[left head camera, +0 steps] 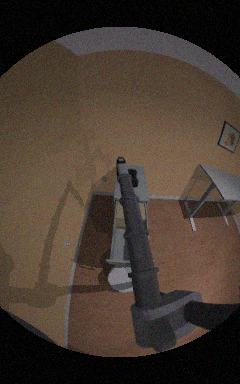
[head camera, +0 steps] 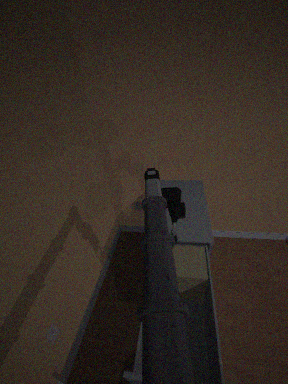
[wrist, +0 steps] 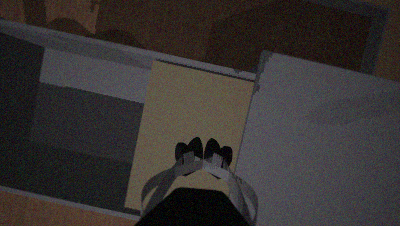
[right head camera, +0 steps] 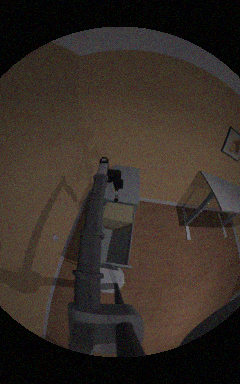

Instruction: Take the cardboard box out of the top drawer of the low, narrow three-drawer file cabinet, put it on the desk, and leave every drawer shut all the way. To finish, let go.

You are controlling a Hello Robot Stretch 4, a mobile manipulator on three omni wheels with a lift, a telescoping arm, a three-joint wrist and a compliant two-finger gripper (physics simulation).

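Seen in the pictures: gripper, between the fingertips: (wrist: 203, 149) (right head camera: 115, 200); robot's base, origin of its link: (left head camera: 123, 276) (right head camera: 107, 276).
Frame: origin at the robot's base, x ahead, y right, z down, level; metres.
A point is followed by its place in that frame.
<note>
The yellowish cardboard box (head camera: 192, 261) @[x 0.655, y 0.187, z -0.637 m] (left head camera: 120, 221) @[x 0.588, y 0.005, z -0.557 m] (right head camera: 118, 212) @[x 0.657, y 0.120, z -0.636 m] (wrist: 195, 110) @[x 0.681, y 0.047, z -0.636 m] lies in the pulled-out top drawer (head camera: 215, 305) @[x 0.417, y 0.234, z -0.647 m] (right head camera: 132, 227) @[x 0.489, y 0.248, z -0.639 m] (wrist: 100, 43) @[x 0.500, y -0.070, z -0.646 m], at the end next to the cabinet body. The low grey file cabinet (head camera: 196, 215) @[x 0.948, y 0.276, z -0.709 m] (left head camera: 142, 184) @[x 0.965, y 0.310, z -0.709 m] (right head camera: 131, 185) @[x 0.984, y 0.272, z -0.709 m] (wrist: 325, 150) @[x 0.893, y 0.100, z -0.709 m] stands by the wall. My gripper (right head camera: 116, 199) @[x 0.695, y 0.087, z -0.786 m] (wrist: 203, 149) @[x 0.695, y 0.087, z -0.786 m] is shut, its fingertips close together with nothing seen between them. In the wrist view it is over the box top; the exact height is unclear. The desk (left head camera: 225, 184) @[x 0.671, y 1.619, z -0.923 m] (right head camera: 226, 192) @[x 0.711, y 1.691, z -0.923 m] stands at the right. The lower drawers are not clearly visible.
My telescoping arm (head camera: 162, 270) @[x 0.281, y 0.006, z -1.209 m] (left head camera: 136, 225) @[x 0.237, y 0.003, z -1.209 m] (right head camera: 91, 240) @[x 0.187, y 0.009, z -1.212 m] stretches over the drawer and hides part of it. A pale round object (left head camera: 119, 280) @[x -0.035, y -0.067, z -0.187 m] (right head camera: 115, 279) @[x -0.018, y 0.097, z -0.187 m] is on the floor by the drawer's front. A wall stands behind the cabinet and along the left.
</note>
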